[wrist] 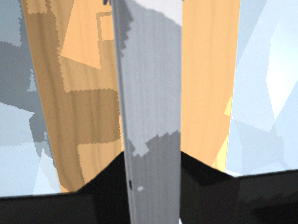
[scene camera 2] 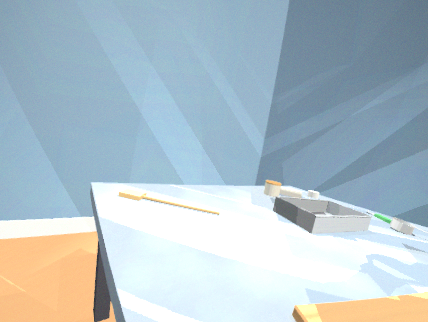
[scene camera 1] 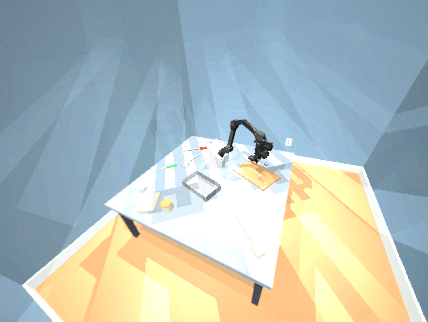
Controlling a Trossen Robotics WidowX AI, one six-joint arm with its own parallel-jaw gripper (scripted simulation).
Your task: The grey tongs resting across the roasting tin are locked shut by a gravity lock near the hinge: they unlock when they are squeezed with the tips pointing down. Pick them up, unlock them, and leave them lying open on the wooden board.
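Note:
A wooden board is visible in the pictures, as is the gripper.

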